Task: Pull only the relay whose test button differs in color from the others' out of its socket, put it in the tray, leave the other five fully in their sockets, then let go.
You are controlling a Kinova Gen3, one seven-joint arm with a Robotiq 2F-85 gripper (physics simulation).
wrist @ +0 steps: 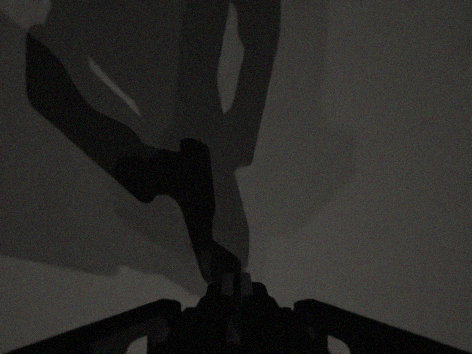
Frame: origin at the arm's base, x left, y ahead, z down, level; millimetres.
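Seen in the pictures: gripper, between the fingertips: [236, 292].
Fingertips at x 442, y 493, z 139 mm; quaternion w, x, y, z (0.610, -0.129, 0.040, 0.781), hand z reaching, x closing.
Note:
A point is followed by its place in that frame.
My gripper [236, 292] {x 442, y 493, z 139 mm} is at the bottom middle of the wrist view. Its two fingertips are together, and no object shows between them. The relays, their sockets and the tray do not show in this view.
A dim grey surface [380, 200] {x 465, y 588, z 143 mm} fills the view ahead of the fingers. Dark, overlapping shadows of the arm and gripper lie across its left and middle, reaching down to the fingertips. The picture is dark and grainy.

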